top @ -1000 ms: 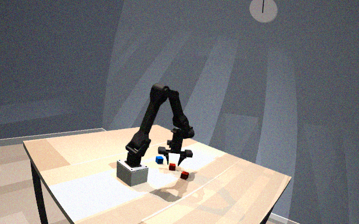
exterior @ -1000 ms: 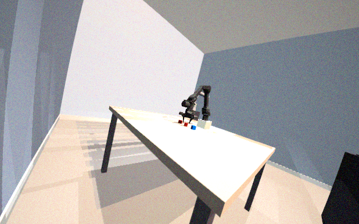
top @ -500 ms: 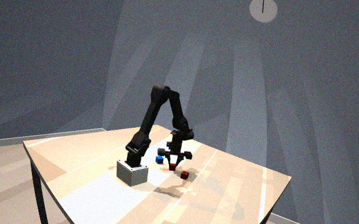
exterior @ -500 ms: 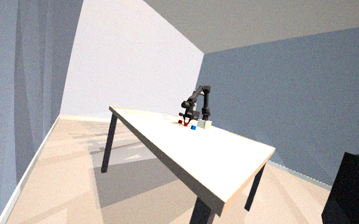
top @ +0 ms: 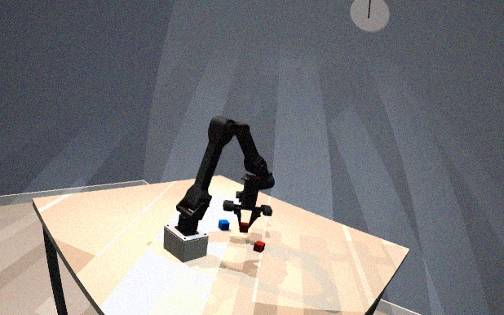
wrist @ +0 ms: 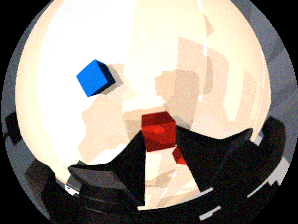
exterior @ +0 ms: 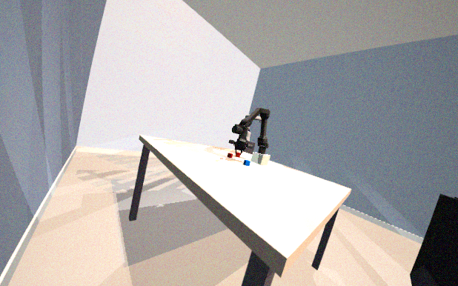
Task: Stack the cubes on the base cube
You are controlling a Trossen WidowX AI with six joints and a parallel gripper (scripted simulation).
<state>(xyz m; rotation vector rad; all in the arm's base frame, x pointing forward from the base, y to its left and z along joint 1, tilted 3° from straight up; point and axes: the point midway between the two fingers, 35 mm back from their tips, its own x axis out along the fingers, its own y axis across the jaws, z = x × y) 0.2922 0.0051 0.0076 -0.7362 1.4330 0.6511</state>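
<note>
Right now the blue cube is 10 cm to the left of my gripper tip, 3 cm below it and 1 cm behind it. Round my gripper tip: red cube right at my gripper tip.
</note>
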